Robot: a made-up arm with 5 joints.
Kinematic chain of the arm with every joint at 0, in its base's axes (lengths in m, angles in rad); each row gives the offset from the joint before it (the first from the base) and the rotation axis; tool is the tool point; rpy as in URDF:
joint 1: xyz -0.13 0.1 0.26 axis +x
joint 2: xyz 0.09 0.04 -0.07 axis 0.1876 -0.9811 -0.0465
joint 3: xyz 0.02 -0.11 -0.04 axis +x
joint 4: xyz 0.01 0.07 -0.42 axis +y
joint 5: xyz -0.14 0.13 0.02 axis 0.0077 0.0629 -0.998
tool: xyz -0.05 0 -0.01 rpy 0.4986 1.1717 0.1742
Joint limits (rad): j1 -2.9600..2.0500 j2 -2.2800..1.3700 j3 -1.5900..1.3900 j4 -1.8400..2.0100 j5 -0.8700..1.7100
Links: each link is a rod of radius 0.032 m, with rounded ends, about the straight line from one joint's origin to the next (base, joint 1, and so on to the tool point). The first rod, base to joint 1, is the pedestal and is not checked.
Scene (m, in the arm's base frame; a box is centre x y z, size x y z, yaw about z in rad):
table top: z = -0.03
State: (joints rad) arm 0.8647 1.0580 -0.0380 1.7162 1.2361
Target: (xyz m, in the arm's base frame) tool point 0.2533 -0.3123 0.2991
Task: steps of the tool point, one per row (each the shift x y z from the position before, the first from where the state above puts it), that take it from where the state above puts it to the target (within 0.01 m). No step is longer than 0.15 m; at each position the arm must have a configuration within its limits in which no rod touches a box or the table.
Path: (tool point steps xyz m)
1: 0.0429 -0.0377 -0.0543
2: 0.0351 -0.0534 -0.0239
3: 0.0415 -0.0749 -0.0441
4: 0.0274 -0.0922 -0.0106
5: -0.0031 -0.1124 -0.0418
6: -0.0308 -0.1178 0.0049
7: -0.0523 -0.1013 0.0546
8: -0.0655 -0.0633 0.0963

